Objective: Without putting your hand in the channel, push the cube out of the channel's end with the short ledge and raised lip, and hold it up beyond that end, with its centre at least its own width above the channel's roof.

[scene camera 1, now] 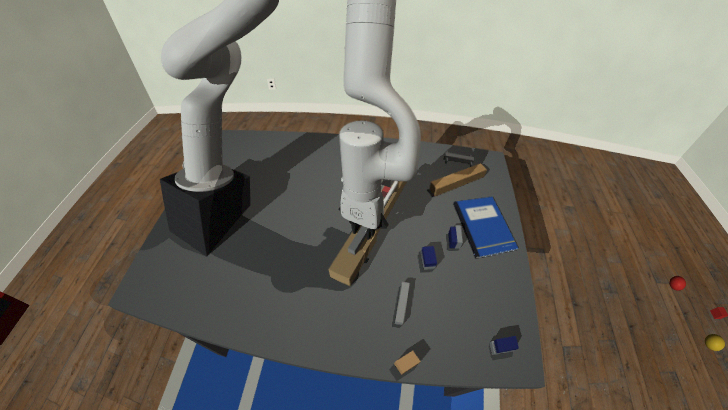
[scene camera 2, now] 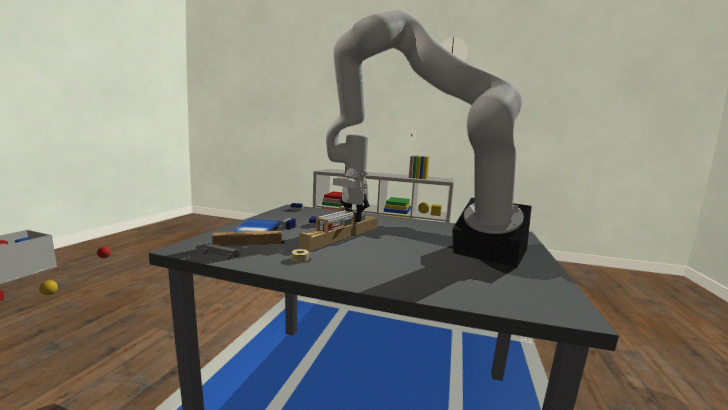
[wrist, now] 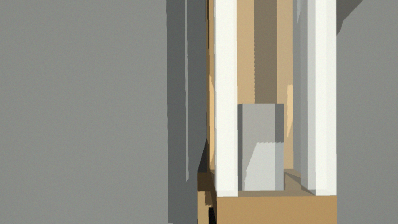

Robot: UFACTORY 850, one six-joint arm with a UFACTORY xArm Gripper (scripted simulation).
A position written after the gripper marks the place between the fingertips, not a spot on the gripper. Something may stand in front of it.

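A wooden plank (scene camera 2: 258, 237) is visible, also in scene camera 1 (scene camera 1: 455, 180); in the wrist view the plank is out of frame. A wooden channel (scene camera 1: 345, 267) appears in scene camera 2 as well (scene camera 2: 310, 241). A channel roof (wrist: 275, 75) is present, and so is the gripper (scene camera 1: 363, 232), visible in scene camera 2 too (scene camera 2: 353, 220).
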